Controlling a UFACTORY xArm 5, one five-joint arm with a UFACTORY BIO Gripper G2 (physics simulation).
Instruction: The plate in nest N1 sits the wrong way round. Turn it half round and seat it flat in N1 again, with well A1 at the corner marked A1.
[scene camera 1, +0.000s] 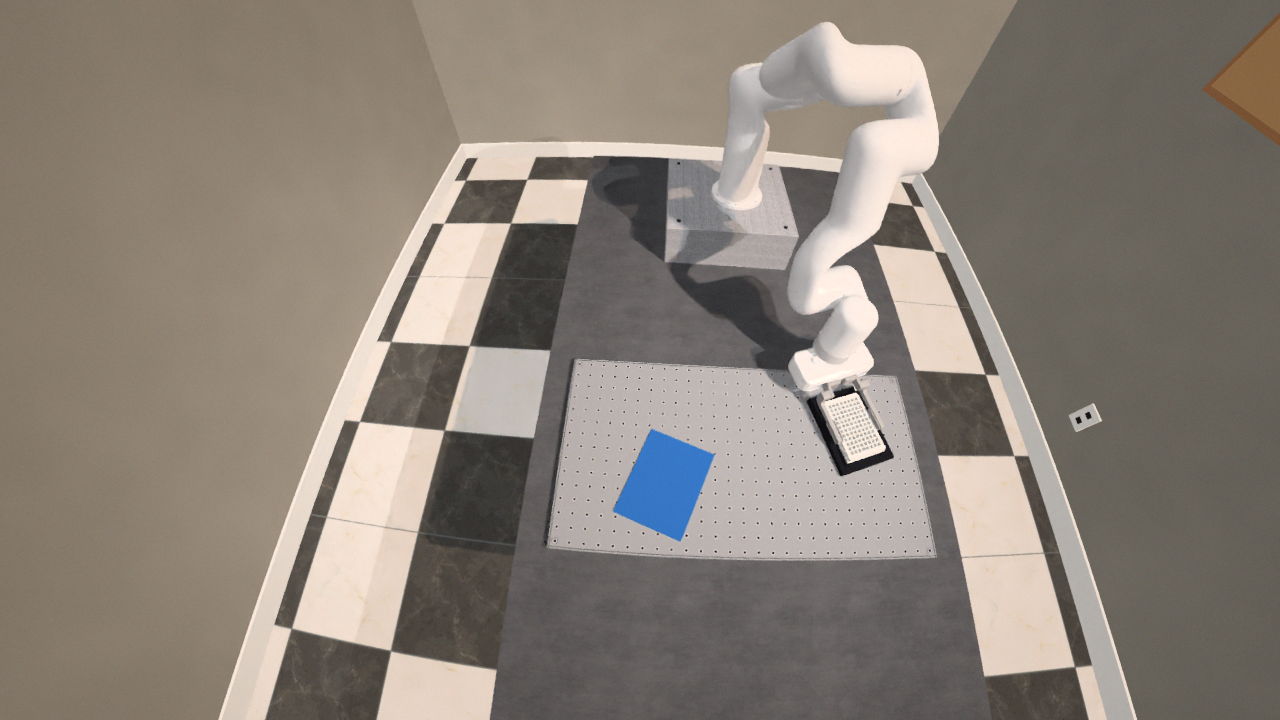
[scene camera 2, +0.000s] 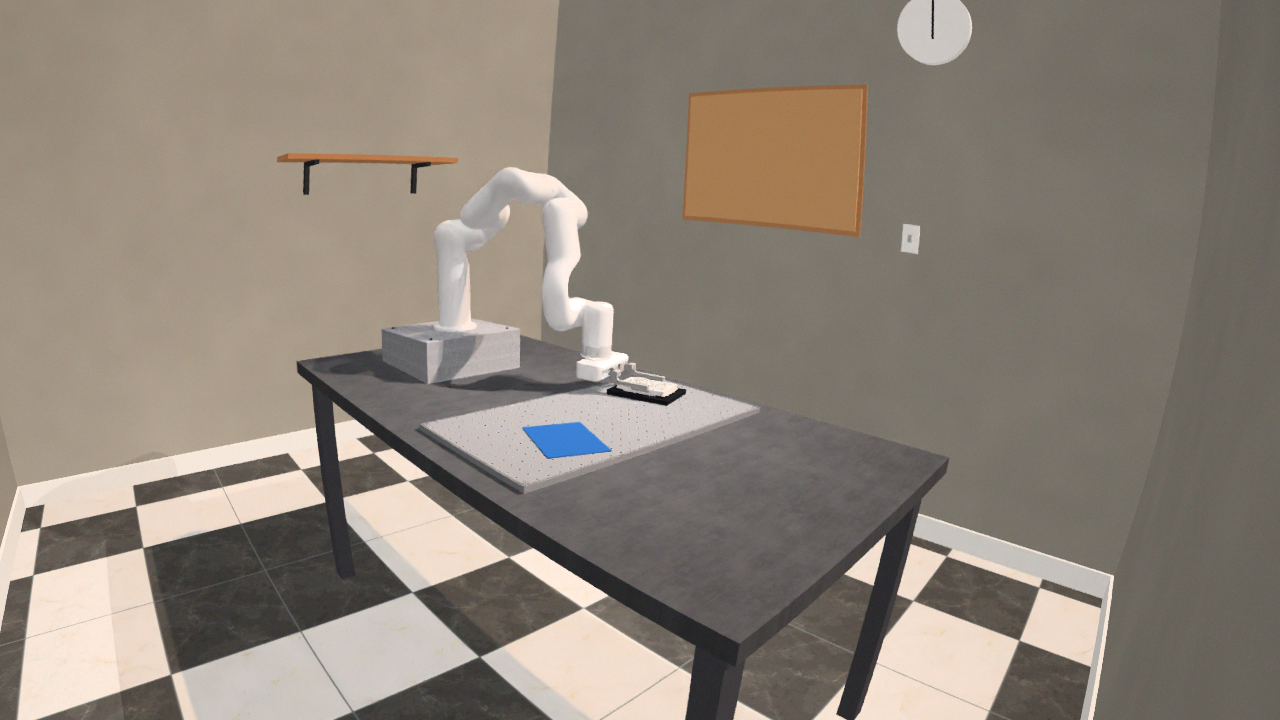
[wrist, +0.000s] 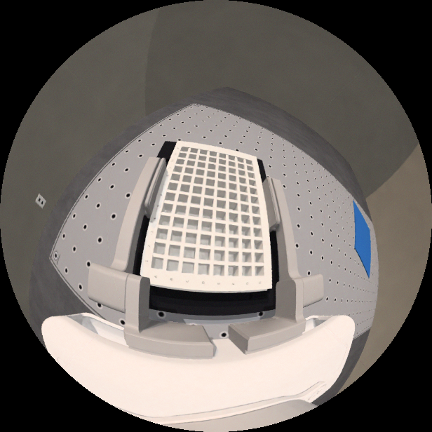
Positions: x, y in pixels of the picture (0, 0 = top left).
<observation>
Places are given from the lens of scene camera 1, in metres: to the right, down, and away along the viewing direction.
my gripper (scene camera 1: 860, 435): 0.42, 0.14, 0.74
white well plate (scene camera 1: 861, 439): 0.42, 0.15, 0.74
flat blue rectangle (scene camera 1: 661, 492): 0.04, 0.23, 0.72
The marked spots on the flat blue rectangle and the white well plate are 0.40 m apart.
</observation>
